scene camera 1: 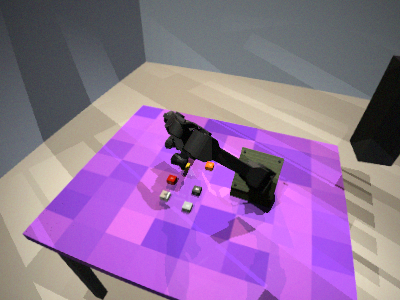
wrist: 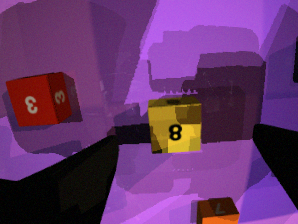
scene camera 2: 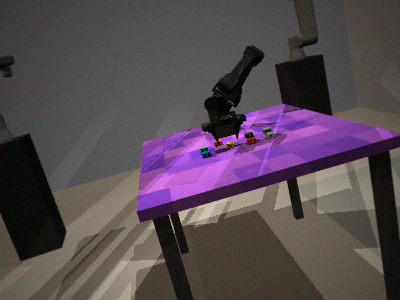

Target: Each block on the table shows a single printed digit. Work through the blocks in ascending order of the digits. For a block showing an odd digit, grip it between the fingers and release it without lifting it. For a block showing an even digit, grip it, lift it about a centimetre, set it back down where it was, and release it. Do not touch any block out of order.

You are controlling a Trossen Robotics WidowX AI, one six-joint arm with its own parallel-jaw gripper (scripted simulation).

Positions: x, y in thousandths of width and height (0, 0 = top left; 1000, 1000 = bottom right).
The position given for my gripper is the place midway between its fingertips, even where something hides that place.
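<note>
My gripper (wrist: 626, 614) is open, and it's holding nothing. There's a yellow block (wrist: 589, 547) here, and a red block (wrist: 133, 449) as well.
</note>
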